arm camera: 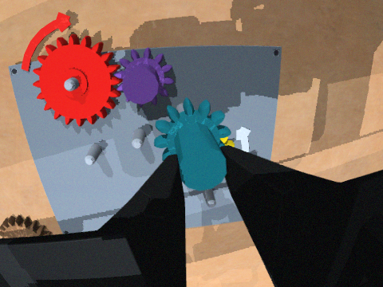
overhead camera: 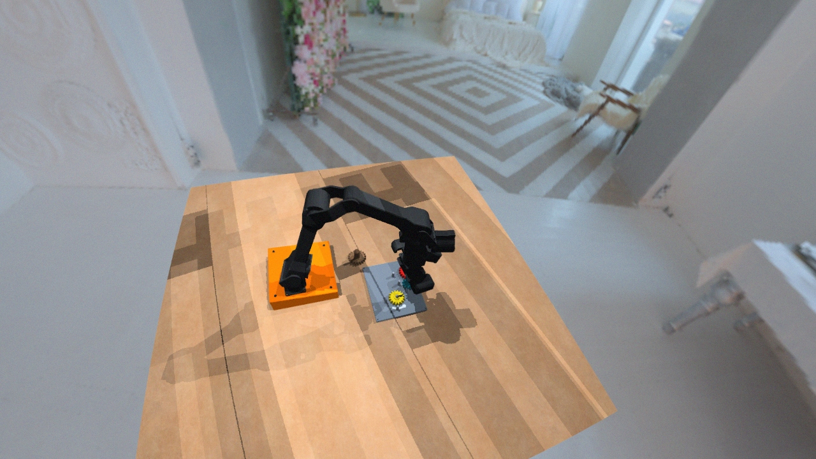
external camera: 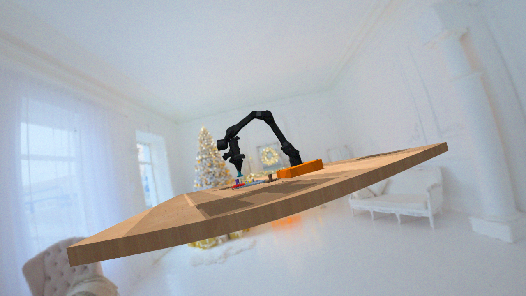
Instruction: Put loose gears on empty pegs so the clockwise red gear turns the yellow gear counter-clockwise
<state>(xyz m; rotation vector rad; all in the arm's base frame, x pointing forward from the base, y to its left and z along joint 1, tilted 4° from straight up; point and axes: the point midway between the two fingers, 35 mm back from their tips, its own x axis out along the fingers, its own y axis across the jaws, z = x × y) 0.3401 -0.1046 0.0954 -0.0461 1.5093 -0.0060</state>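
Now: the purple gear 30 mm ahead of my gripper tip, 20 mm to the left of it and 60 mm below it. The rest, counted from my gripper tip: teal gear (10 mm below); then white arrow (40 mm behind, 50 mm to the right, 80 mm below); then yellow gear (40 mm behind, 10 mm to the right, 70 mm below).
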